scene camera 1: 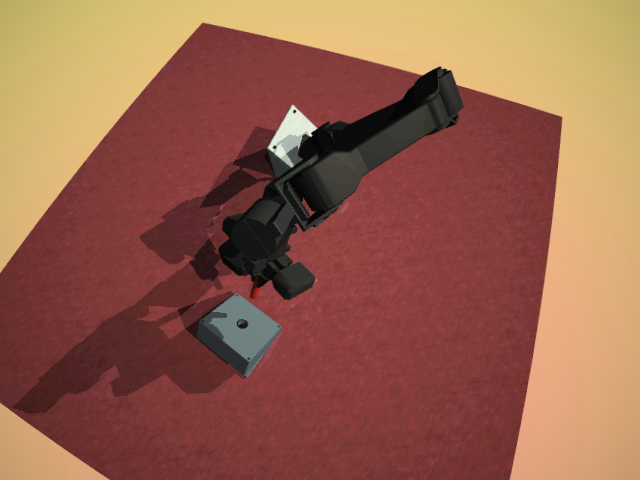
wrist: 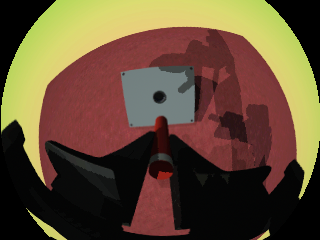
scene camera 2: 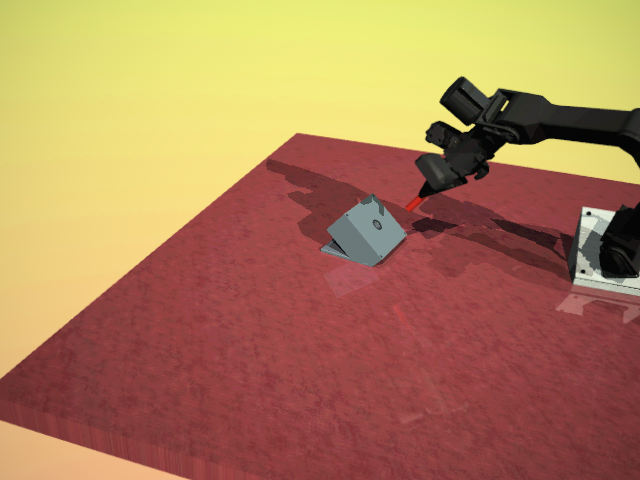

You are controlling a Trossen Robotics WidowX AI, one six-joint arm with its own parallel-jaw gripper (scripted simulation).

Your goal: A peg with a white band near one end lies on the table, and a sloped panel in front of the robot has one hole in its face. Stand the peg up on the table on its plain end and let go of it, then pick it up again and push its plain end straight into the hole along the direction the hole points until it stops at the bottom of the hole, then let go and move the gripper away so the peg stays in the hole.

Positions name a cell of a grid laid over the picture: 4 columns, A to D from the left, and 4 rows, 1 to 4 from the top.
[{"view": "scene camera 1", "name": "my gripper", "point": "B3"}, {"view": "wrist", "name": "my gripper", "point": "C3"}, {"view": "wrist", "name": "grey sloped panel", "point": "C2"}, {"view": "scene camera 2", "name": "my gripper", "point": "C2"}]
